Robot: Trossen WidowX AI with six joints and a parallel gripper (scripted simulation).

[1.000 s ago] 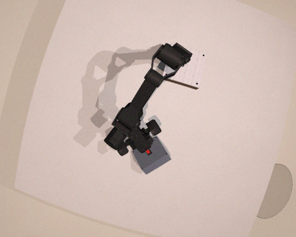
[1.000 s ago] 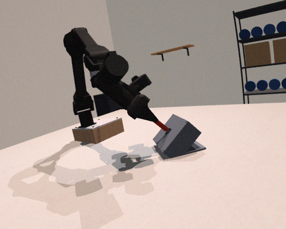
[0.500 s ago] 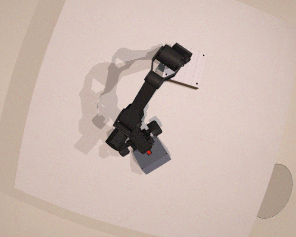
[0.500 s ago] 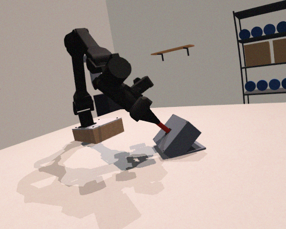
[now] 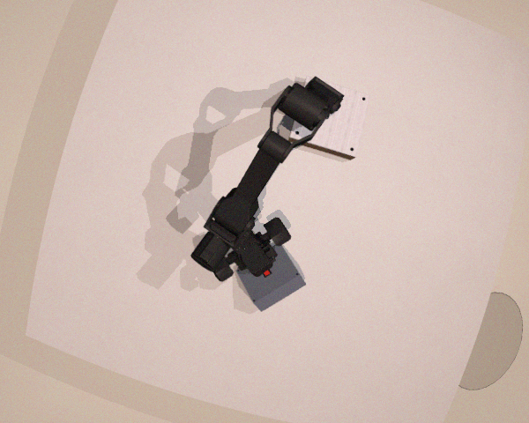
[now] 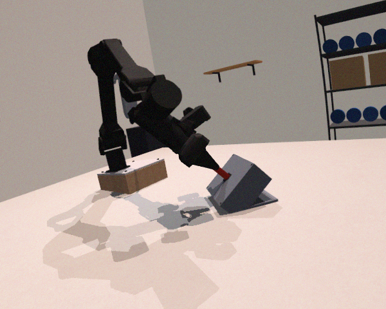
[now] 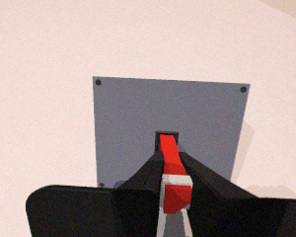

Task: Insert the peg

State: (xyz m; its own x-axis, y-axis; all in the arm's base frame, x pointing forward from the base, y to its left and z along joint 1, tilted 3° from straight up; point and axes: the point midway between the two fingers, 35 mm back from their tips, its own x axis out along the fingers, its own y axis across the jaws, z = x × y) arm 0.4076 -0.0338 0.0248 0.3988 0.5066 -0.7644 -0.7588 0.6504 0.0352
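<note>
My gripper tip is now 5 cm above the sloped grey panel, 3 cm to the right of it and 2 cm short of it. From my gripper tip the other things lie so: red peg: 1 cm to the right, 1 cm behind, 1 cm above.
</note>
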